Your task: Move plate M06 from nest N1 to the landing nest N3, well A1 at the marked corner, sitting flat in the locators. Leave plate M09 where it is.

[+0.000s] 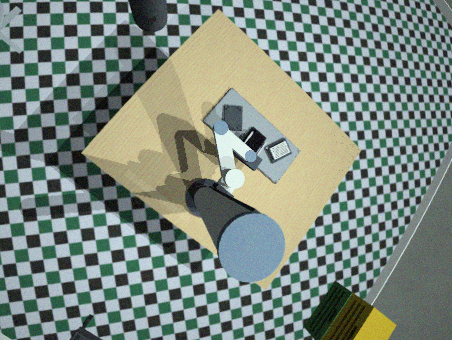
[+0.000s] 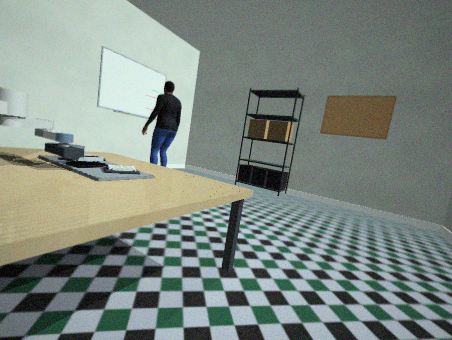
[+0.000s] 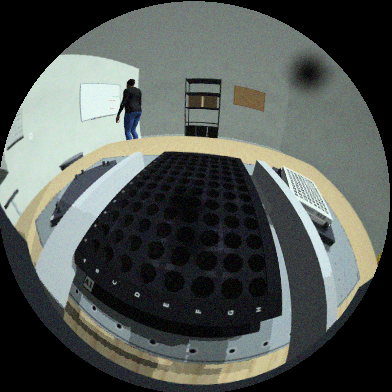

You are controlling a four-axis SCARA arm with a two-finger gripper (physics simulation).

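My gripper (image 1: 255, 141) (image 3: 196, 162) is shut on a black well plate (image 3: 192, 240), taken as M06, with one jaw along each long side. The plate looks level and is low over or in the middle nest. Its row A corner is beside that nest's A1 label (image 3: 88, 284). Whether it rests flat in the locators cannot be told. A white plate (image 1: 280, 150) (image 2: 120, 169) (image 3: 306, 192), taken as M09, sits in the nest at one end of the grey board (image 1: 282, 172) (image 2: 110, 177). A dark nest (image 1: 232, 117) (image 3: 85, 192) with no plate is at the other end.
The board lies on a wooden table (image 1: 320, 130) (image 2: 190, 195). The arm's large column (image 1: 251, 247) stands near one table corner. A person (image 2: 167, 117) (image 3: 132, 107) stands beyond the table, left of a shelf rack (image 2: 270, 93). A yellow and dark object (image 1: 377, 325) is on the floor.
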